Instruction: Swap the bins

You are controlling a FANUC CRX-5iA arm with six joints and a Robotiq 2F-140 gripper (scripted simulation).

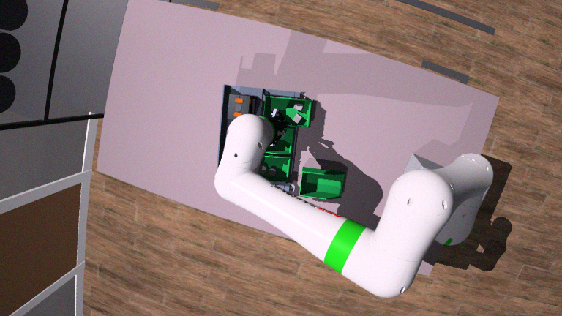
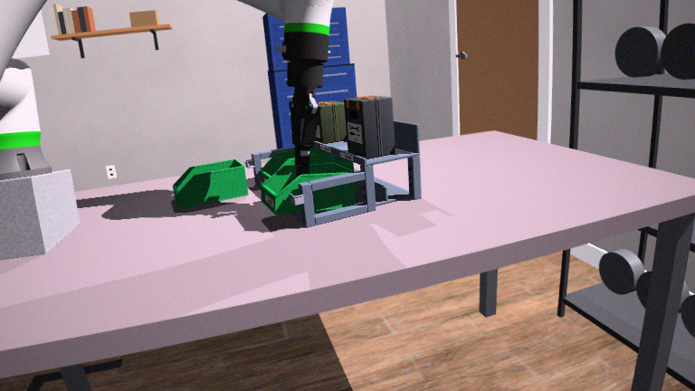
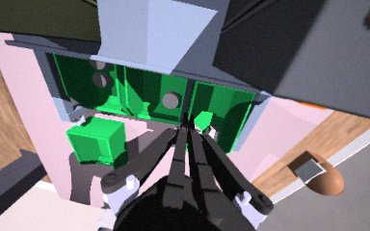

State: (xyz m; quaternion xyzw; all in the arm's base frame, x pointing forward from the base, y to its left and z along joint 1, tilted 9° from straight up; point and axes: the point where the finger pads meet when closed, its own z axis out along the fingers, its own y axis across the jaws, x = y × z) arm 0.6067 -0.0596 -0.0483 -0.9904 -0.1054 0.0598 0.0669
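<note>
The round part is 70 mm below my hand, 40 mm to the left of it and 10 mm ahead of it. Round my hand: grey shelf (80 mm to the left, 60 mm ahead, 30 mm below); dark grey box (150 mm ahead, 70 mm above, 20 mm to the right).
</note>
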